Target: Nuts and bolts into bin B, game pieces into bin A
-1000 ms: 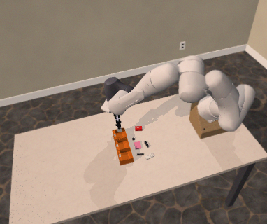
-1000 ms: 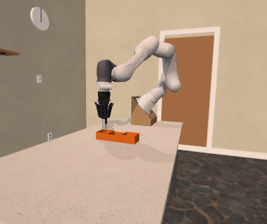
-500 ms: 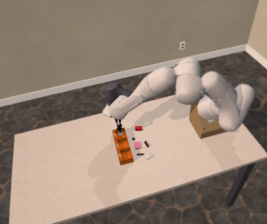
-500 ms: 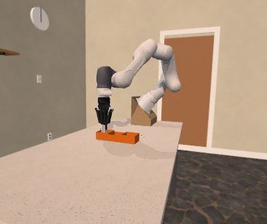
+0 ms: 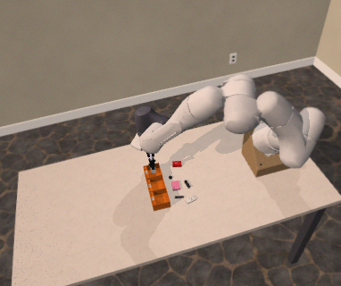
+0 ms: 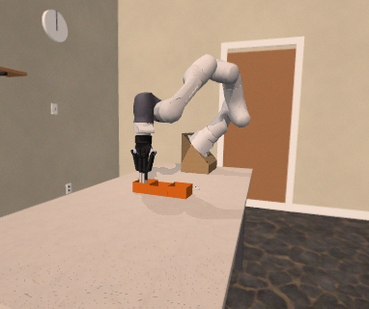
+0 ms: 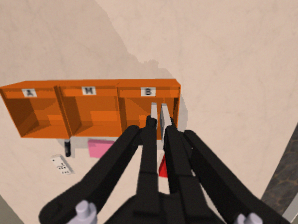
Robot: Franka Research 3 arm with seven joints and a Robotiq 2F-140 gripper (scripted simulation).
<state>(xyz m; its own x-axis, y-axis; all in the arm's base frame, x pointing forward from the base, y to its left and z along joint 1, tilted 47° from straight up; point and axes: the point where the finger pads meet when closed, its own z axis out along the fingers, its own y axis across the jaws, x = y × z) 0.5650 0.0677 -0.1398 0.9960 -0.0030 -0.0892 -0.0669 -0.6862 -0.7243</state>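
My hand is 100 mm to the right of the orange bin and 30 mm above it. The rest, counted from my hand: pink square: 90 mm behind, 110 mm to the left, 40 mm below; then black nut: 80 mm behind, 50 mm to the left, 50 mm below; then red piece: 140 mm behind, 20 mm to the right, 40 mm below.
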